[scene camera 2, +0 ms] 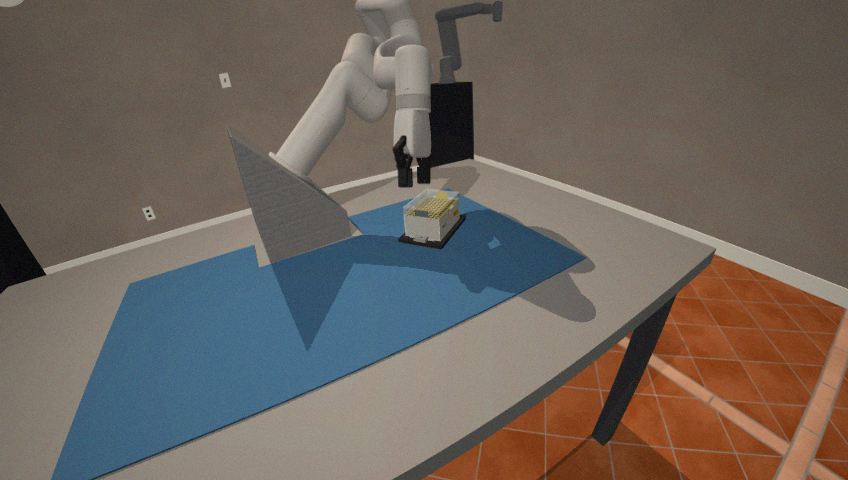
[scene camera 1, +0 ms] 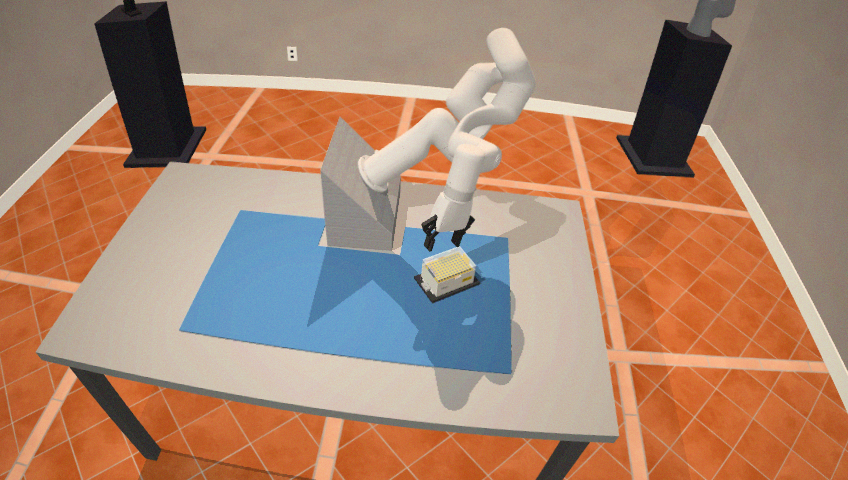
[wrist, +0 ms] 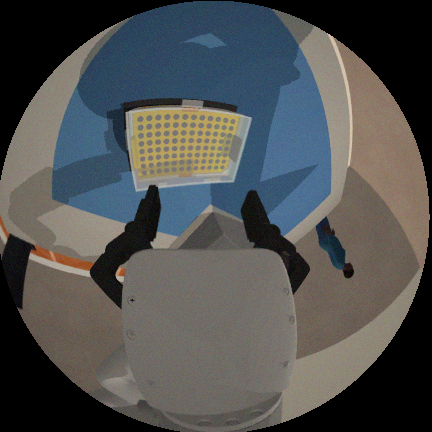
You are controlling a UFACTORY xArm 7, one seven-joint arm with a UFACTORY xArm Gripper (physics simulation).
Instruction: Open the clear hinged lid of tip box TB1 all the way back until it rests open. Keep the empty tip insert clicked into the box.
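Places are measured from the arm's base along level axes (x right, y ahead, z up), in metres.
Where they show: gripper, between the fingertips: point(scene camera 2: 415, 185) point(scene camera 1: 441, 246) point(wrist: 202, 197); arm's base, origin of its link: point(scene camera 2: 289, 169) point(scene camera 1: 372, 174).
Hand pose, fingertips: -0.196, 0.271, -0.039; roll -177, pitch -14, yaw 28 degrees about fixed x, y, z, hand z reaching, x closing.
Things, the pixels of their top centre, and the offset from my fingertips, as dx, dy, dz. "spot": a spot on its surface instead. Level surfaces: height alone.
- tip box, centre of its top: point(wrist: 190, 150) point(scene camera 2: 431, 199) point(scene camera 1: 449, 262) -0.023, +0.028, -0.033
- black base plate, a spot on its surface: point(wrist: 220, 106) point(scene camera 2: 442, 240) spot: +0.004, +0.092, -0.102
- yellow tip insert, centre of its top: point(wrist: 189, 149) point(scene camera 2: 431, 200) point(scene camera 1: 449, 262) -0.023, +0.028, -0.036
- blue mat, height of its surface: dz -0.110
- grey table, height of its surface: dz -0.113
The tip box point(scene camera 1: 446, 287) point(scene camera 2: 421, 228) stands upright on a black base plate point(scene camera 2: 441, 243) point(wrist: 220, 106). Its clear lid point(scene camera 1: 461, 252) point(scene camera 2: 415, 201) point(wrist: 242, 142) lies over the top and looks down; a small gap cannot be ruled out. The yellow tip insert point(scene camera 1: 450, 267) point(scene camera 2: 434, 207) point(wrist: 182, 140), with rows of empty holes, shows through the lid and sits level in the box. My gripper point(scene camera 1: 442, 245) point(scene camera 2: 414, 183) point(wrist: 202, 197) is open and empty, above the box's edge on the arm base side. The box's label is too small to read.
The box's plate stands on a blue mat point(scene camera 1: 267, 285) point(scene camera 2: 196, 356) on a grey table point(scene camera 1: 148, 237) point(scene camera 2: 535, 339). The grey wedge-shaped arm mount point(scene camera 1: 357, 208) point(scene camera 2: 285, 208) point(wrist: 212, 230) stands near the box. Black pedestals point(scene camera 1: 142, 83) point(scene camera 1: 669, 95) stand beyond the table.
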